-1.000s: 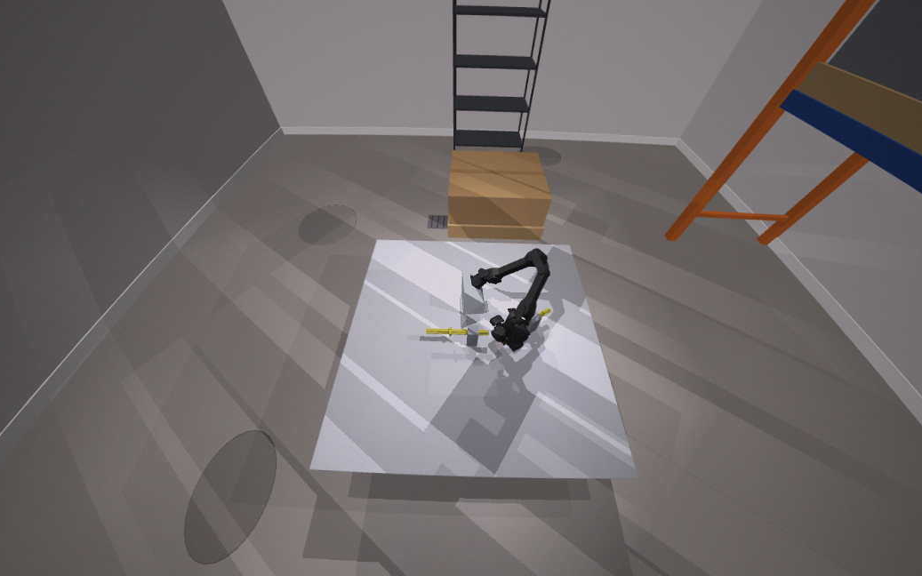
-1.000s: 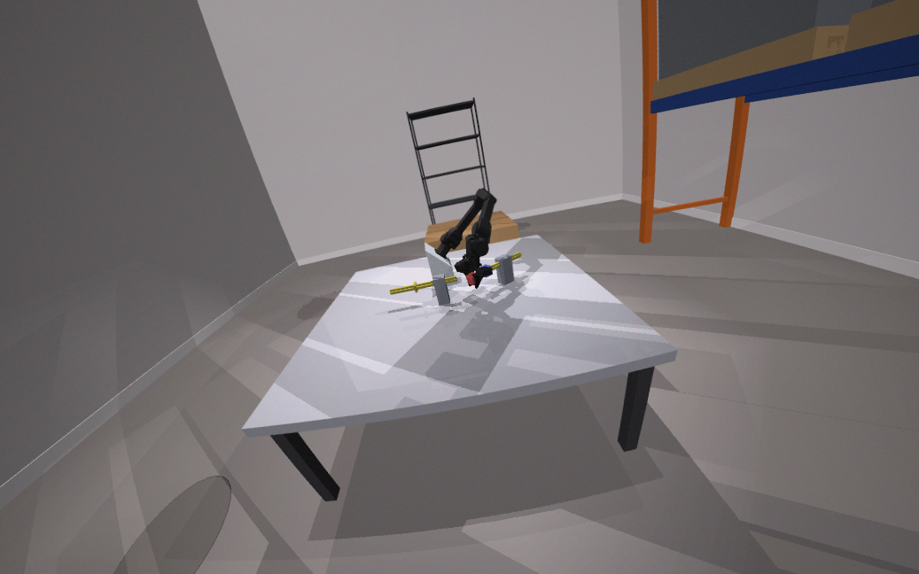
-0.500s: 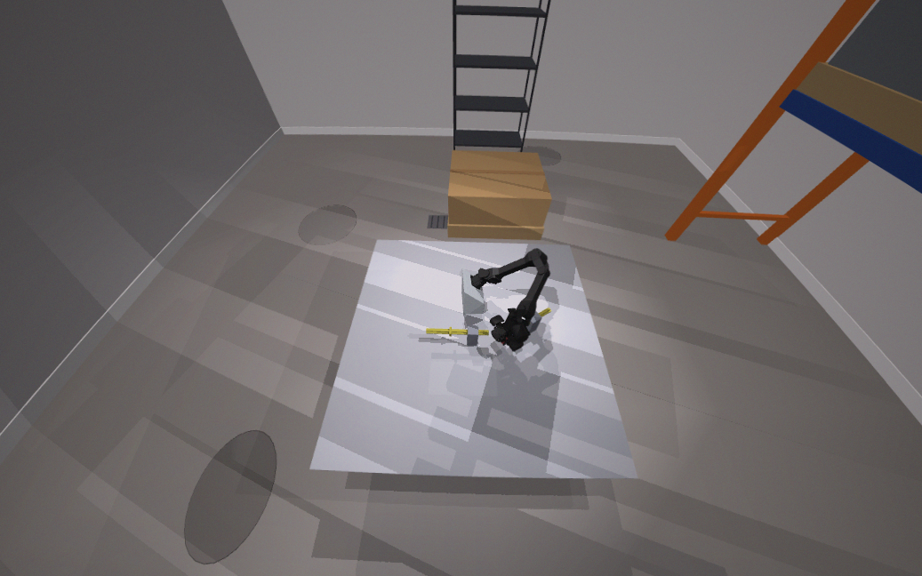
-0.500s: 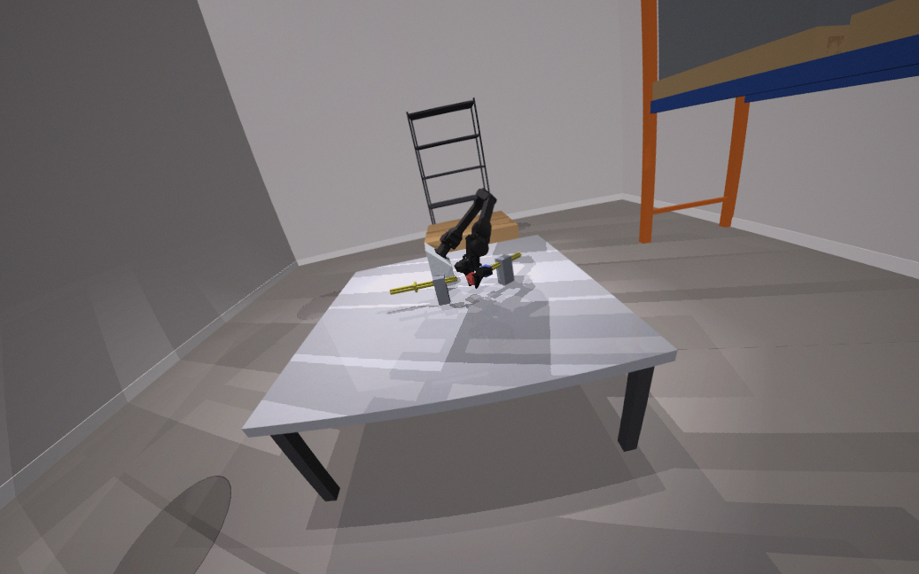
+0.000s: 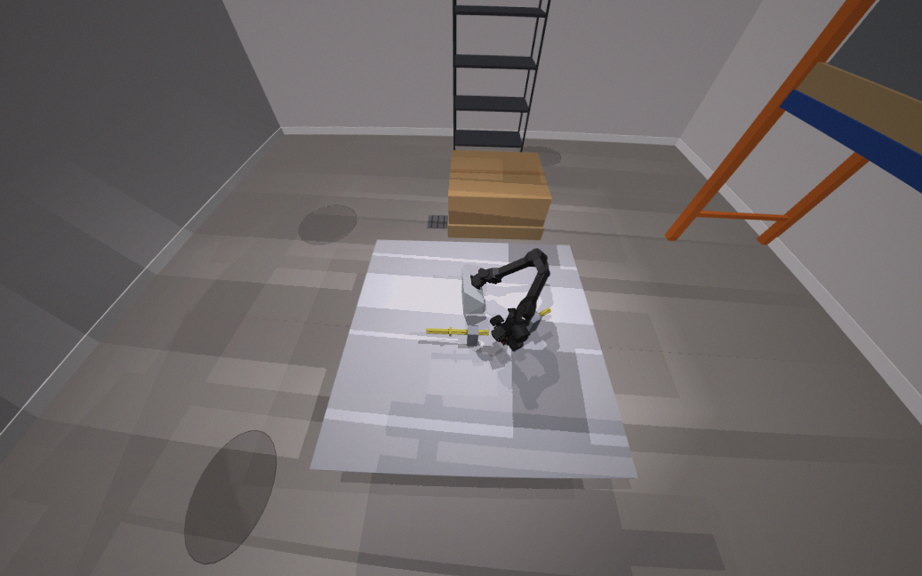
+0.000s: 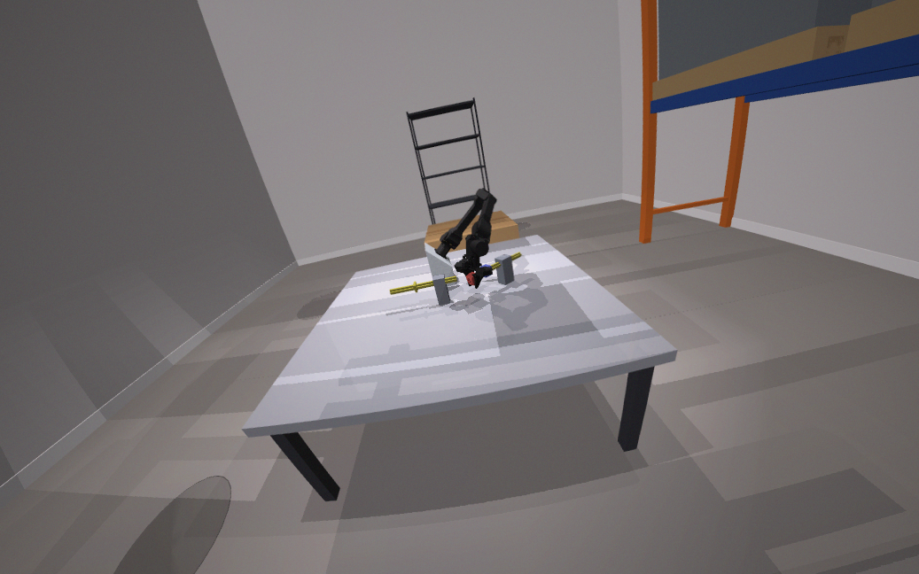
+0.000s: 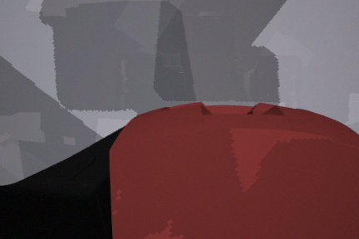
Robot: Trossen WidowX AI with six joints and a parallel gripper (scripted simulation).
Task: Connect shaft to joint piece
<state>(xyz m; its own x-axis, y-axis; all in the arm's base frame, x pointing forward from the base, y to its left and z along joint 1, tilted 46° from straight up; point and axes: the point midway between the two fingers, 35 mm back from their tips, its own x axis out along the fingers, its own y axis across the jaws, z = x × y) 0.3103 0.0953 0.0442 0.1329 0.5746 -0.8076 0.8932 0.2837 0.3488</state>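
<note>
My gripper tip is 1 cm past the red joint piece, 1 cm to the right of it and 4 cm below it.
</note>
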